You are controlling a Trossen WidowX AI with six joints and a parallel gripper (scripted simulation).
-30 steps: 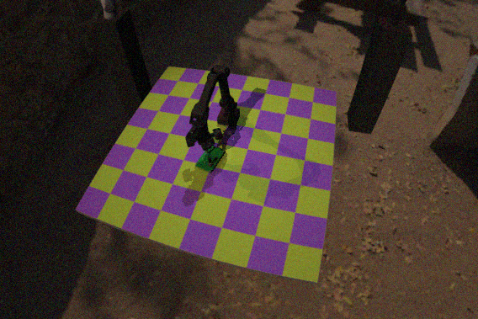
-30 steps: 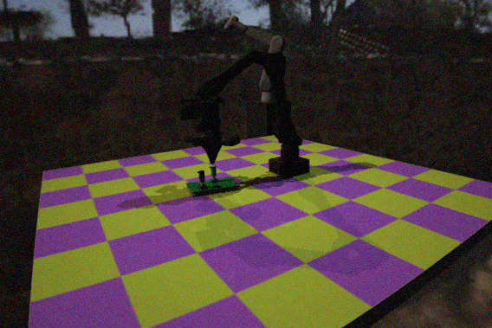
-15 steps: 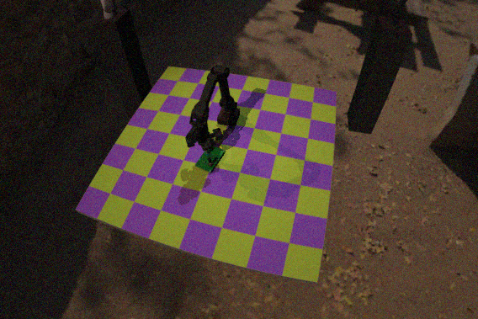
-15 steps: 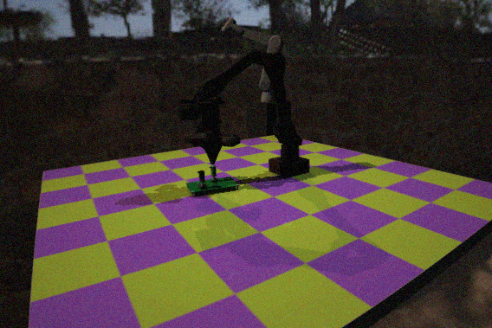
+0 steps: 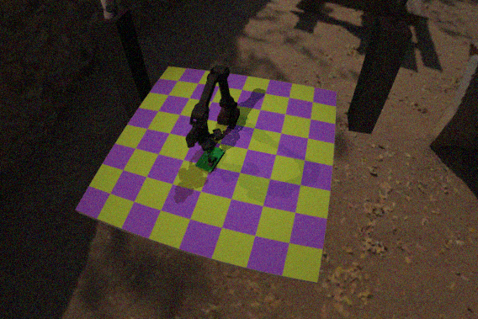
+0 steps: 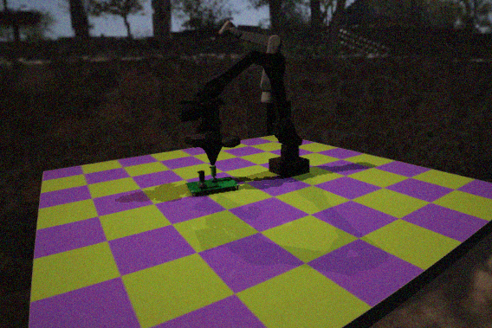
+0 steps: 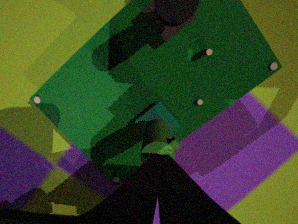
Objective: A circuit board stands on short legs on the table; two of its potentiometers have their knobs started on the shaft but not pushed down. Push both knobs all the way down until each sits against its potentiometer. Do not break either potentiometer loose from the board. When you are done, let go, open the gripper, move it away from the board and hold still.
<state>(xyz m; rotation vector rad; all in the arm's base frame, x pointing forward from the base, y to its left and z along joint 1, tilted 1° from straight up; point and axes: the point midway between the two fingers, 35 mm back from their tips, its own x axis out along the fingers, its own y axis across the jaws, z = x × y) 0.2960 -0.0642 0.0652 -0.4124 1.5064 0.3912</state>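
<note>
Now: gripper tip 2 cm above the green knob. Round my gripper tip: dark knob (7 cm ahead, 4 cm to the left, 1 cm below).
</note>
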